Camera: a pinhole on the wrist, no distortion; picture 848 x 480 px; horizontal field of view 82.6 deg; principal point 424.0 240.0 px. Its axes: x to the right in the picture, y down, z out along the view. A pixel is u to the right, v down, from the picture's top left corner.
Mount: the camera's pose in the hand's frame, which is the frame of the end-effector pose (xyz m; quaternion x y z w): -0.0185 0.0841 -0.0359 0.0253 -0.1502 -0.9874 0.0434
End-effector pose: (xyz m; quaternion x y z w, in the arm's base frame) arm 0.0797 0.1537 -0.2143 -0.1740 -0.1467 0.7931 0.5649
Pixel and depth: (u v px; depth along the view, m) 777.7 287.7 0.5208
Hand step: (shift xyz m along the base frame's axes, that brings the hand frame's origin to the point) -0.2047 -0.4699 0.3956
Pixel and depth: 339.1 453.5 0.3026
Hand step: -0.1809 -0.0024 0.2394
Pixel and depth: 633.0 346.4 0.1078
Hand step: -0.0860 -0.0971 0.0343
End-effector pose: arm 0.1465 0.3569 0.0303 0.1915 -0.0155 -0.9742 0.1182
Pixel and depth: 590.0 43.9 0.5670
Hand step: 0.1791 -0.3827 0.5296
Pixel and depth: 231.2 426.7 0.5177
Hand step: -0.3363 -0.1116 0.4285
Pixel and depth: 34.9 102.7 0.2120
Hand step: -0.1289 -0.2474 0.1104
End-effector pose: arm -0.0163 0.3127 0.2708 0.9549 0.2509 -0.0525 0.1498
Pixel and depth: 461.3 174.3 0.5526
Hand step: 0.0555 -0.4537 -0.3440
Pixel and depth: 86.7 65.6 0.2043
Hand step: 0.2003 -0.1847 -0.0942
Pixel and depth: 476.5 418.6 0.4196
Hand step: -0.0506 -0.2102 -0.3601
